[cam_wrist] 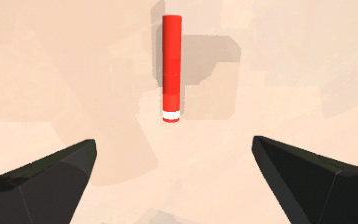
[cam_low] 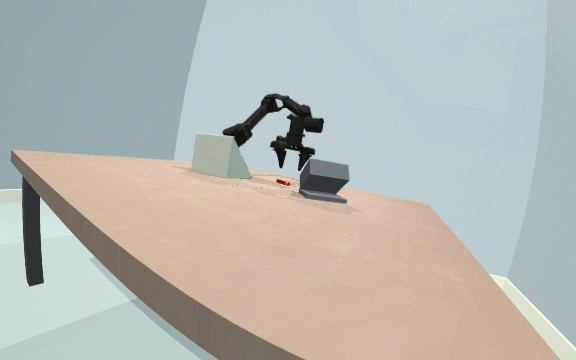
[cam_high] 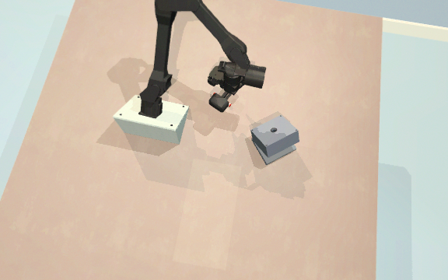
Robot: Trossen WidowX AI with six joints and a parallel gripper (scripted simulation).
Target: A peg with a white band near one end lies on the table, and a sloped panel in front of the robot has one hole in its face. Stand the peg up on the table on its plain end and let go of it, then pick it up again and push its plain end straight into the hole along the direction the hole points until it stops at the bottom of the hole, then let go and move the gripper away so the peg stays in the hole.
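Now: the red peg 60 mm below my gripper tip and 20 mm behind it. The rest, counted from my gripper tip: grey sloped panel (190 mm ahead, 100 mm to the right).
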